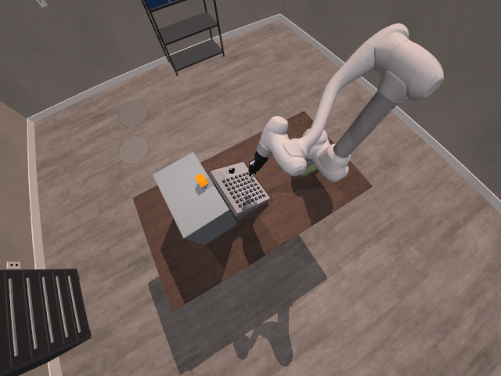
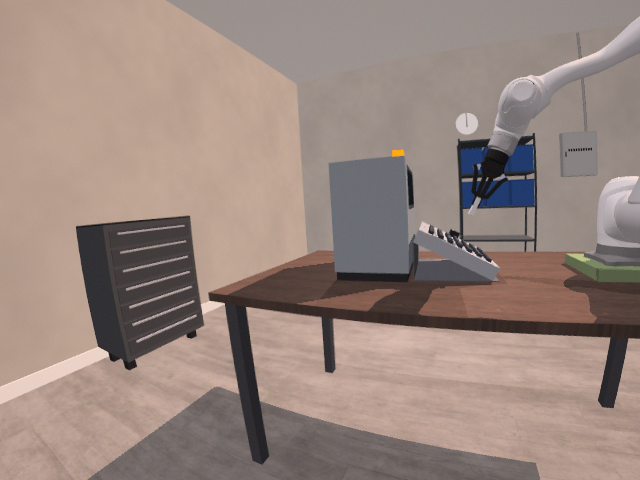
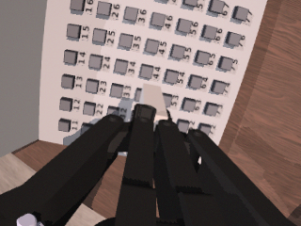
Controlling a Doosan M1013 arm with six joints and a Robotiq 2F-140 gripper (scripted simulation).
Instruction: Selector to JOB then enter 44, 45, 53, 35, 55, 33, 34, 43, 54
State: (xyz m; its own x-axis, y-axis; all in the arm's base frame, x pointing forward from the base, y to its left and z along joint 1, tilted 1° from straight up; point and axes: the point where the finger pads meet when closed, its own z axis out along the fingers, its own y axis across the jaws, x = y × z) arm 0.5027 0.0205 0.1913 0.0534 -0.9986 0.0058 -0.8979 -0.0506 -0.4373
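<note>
Right now the key 44 is 120 mm below my hand and 60 mm ahead of it. Round my hand: black selector knob 160 mm to the right, 110 mm below, 70 mm ahead; sloped keypad 160 mm below, 90 mm ahead, 40 mm to the right.
</note>
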